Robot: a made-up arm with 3 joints. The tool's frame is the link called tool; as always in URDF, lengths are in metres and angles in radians. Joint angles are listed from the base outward.
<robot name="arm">
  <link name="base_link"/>
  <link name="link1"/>
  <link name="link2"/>
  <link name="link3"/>
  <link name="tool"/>
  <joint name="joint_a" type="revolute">
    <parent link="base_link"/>
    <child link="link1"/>
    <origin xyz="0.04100 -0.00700 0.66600" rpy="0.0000 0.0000 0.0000"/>
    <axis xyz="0 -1 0"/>
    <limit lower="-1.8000" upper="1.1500"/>
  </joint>
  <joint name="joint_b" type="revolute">
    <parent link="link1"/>
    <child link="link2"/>
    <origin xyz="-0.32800 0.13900 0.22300" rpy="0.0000 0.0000 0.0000"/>
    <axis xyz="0 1 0"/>
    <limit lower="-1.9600" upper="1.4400"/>
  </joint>
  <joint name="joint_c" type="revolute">
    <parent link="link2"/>
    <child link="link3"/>
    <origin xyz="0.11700 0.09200 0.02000" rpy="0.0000 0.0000 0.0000"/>
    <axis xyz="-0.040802 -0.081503 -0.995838"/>
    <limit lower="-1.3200" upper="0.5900"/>
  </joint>
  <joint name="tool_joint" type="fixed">
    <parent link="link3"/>
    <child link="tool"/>
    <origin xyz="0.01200 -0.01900 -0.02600" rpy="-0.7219 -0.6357 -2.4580"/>
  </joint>
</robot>
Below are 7 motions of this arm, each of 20 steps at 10 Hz.
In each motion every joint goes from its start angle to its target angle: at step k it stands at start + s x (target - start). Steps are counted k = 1, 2, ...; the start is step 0. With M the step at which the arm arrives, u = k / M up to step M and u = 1 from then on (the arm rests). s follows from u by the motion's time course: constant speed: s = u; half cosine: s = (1 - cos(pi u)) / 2; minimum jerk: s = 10 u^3 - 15 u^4 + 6 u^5.
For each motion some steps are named. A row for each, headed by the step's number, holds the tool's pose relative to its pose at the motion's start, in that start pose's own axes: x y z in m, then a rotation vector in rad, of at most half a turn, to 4 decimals.
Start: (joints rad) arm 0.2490 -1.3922 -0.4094
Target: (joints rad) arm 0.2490 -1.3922 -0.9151
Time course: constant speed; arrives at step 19
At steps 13, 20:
13: -0.0062 -0.0033 0.0021 0.1814 -0.2042 0.2124
20: -0.0089 -0.0054 0.0024 0.2652 -0.2985 0.3104

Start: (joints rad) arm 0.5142 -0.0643 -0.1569
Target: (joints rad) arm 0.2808 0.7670 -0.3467
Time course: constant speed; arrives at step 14
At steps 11, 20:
11: -0.0293 0.0227 -0.0243 -0.4641 -0.7239 0.0402
20: -0.0268 0.0214 -0.0350 -0.6059 -0.9099 0.0636

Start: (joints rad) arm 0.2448 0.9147 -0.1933
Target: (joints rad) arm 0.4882 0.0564 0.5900
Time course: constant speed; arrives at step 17
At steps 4, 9, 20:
4: 0.0080 -0.0039 0.0092 0.0521 0.3176 -0.0722
9: 0.0199 -0.0102 0.0097 0.0826 0.7272 -0.1051
20: 0.0343 -0.0167 -0.0134 0.0540 1.3788 -0.0084

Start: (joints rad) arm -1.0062 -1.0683 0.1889
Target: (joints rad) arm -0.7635 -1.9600 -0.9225
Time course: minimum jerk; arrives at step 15
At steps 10, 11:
10: 0.1370 -0.0707 -0.0157 1.0280 0.2130 0.5400
11: 0.1543 -0.0770 -0.0246 1.1615 0.2304 0.5513

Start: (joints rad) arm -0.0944 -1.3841 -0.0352
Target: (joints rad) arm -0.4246 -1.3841 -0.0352
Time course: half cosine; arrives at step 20
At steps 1, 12, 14, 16, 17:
1: -0.0008 0.0005 0.0002 -0.0011 -0.0017 -0.0004
12: -0.0839 0.0512 0.0119 -0.1147 -0.1778 -0.0443
14: -0.1017 0.0627 0.0118 -0.1391 -0.2156 -0.0537
16: -0.1156 0.0719 0.0110 -0.1585 -0.2457 -0.0612
17: -0.1208 0.0753 0.0105 -0.1657 -0.2568 -0.0640

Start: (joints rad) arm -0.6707 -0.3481 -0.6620
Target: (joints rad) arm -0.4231 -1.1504 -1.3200
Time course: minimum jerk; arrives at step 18
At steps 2, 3, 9, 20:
2: 0.0006 -0.0011 0.0000 0.0135 0.0021 0.0012
3: 0.0018 -0.0035 -0.0001 0.0417 0.0063 0.0036
9: 0.0249 -0.0573 -0.0171 0.5928 0.0405 -0.0135
20: 0.0410 -0.1199 -0.0700 1.1623 -0.0161 -0.1763

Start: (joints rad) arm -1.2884 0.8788 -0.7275
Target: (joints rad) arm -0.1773 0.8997 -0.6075
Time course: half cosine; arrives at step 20
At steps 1, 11, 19, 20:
1: -0.0011 0.0015 -0.0003 0.0050 0.0038 -0.0027
11: -0.0839 0.1493 0.0214 0.4653 0.3724 -0.2325
19: -0.1126 0.2457 0.0964 0.8005 0.6532 -0.3748
20: -0.1128 0.2469 0.0978 0.8055 0.6574 -0.3767

